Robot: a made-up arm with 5 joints. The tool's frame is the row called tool.
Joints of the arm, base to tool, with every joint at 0 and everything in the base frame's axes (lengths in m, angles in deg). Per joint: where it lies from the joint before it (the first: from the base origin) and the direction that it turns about. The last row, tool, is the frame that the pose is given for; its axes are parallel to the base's.
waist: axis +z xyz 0 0 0.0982
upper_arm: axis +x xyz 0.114 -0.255 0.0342
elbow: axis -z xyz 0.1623 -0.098 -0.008
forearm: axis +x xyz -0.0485 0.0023 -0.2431
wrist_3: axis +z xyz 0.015 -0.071 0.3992
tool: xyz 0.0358 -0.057 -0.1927
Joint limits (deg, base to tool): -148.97..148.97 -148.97..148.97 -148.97..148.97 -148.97..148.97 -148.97..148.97
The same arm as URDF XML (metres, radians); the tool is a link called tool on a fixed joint. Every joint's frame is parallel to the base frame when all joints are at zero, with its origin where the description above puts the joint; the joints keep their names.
<robot name="arm">
<joint name="waist" type="revolute"><parent link="base"/><child link="link1"/><origin xyz="0 0 0.0982"/><axis xyz="0 0 1"/><limit lower="-2.6" upper="2.6"/></joint>
<joint name="upper_arm" type="revolute"><parent link="link1"/><child link="link2"/><origin xyz="0.114 -0.255 0.0342"/><axis xyz="1 0 0"/><limit lower="-2.6" upper="2.6"/></joint>
<joint name="elbow" type="revolute"><parent link="link2"/><child link="link3"/><origin xyz="0.1623 -0.098 -0.008"/><axis xyz="0 0 -1"/><limit lower="-2.6" upper="2.6"/></joint>
<joint name="forearm" type="revolute"><parent link="link3"/><child link="link4"/><origin xyz="-0.0485 0.0023 -0.2431"/><axis xyz="1 0 0"/><limit lower="-2.6" upper="2.6"/></joint>
<joint name="wrist_3" type="revolute"><parent link="link4"/><child link="link5"/><origin xyz="0.015 -0.071 0.3992"/><axis xyz="0 0 1"/><limit lower="-2.6" upper="2.6"/></joint>
<joint name="tool_fixed" type="fixed"><parent link="link5"/><child link="tool"/><origin xyz="0.0358 -0.057 -0.1927"/></joint>
<link name="base"/>
<link name="link1"/>
<link name="link2"/>
<link name="link3"/>
<link name="link4"/>
<link name="link5"/>
<link name="tool"/>
</robot>

